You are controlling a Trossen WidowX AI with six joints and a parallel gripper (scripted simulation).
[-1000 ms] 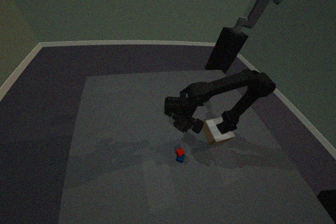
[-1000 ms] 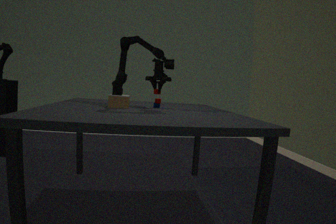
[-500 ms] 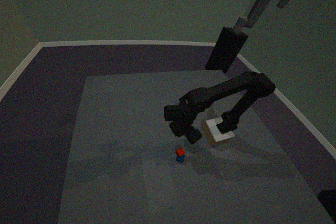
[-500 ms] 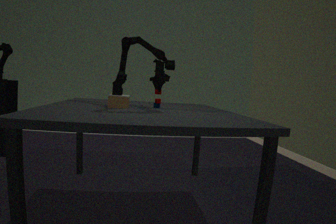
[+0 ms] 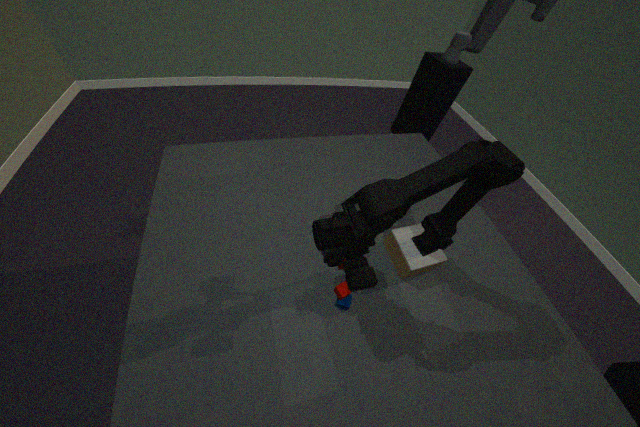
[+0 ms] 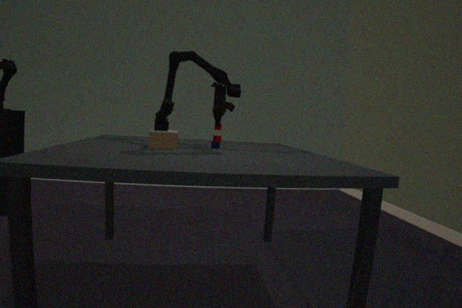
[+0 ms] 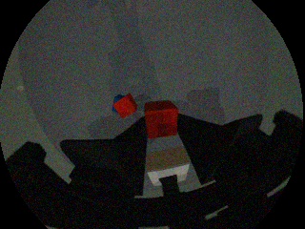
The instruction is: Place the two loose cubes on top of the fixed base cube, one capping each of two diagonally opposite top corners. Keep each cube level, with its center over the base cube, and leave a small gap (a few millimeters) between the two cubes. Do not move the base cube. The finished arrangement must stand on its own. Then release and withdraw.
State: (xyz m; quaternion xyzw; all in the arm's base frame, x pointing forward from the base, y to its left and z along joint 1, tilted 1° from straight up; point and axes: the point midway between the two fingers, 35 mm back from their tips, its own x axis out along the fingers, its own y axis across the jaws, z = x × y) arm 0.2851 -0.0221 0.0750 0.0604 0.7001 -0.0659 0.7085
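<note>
The blue cube is 1 cm ahead of my gripper tip, 8 cm to the left of it and 10 cm below it.
</note>
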